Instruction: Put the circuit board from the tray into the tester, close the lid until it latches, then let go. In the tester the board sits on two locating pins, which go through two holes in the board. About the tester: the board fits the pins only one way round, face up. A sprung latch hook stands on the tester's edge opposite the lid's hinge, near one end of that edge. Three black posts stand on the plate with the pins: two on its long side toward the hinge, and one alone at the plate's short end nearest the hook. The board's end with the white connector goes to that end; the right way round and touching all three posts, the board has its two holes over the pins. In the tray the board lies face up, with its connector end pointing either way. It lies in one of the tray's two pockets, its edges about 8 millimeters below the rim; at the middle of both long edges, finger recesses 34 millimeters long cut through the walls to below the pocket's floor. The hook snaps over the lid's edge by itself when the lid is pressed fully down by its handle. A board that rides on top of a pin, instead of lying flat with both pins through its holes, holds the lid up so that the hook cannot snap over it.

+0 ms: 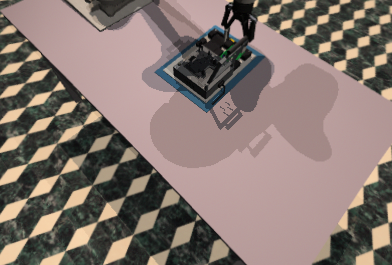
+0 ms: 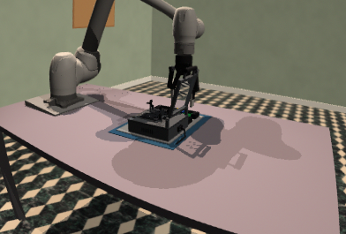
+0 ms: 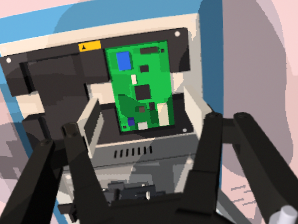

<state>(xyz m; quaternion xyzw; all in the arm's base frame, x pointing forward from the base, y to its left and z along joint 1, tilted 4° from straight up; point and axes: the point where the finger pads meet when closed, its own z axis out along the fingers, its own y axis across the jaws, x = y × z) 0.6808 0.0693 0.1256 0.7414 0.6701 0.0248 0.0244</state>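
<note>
Right now the green circuit board is 7 cm below my hand. Also, from my hand: clear lid 18 cm to the right, 9 cm above, 7 cm ahead; black tester 13 cm to the right, 2 cm behind, 2 cm above.
</note>
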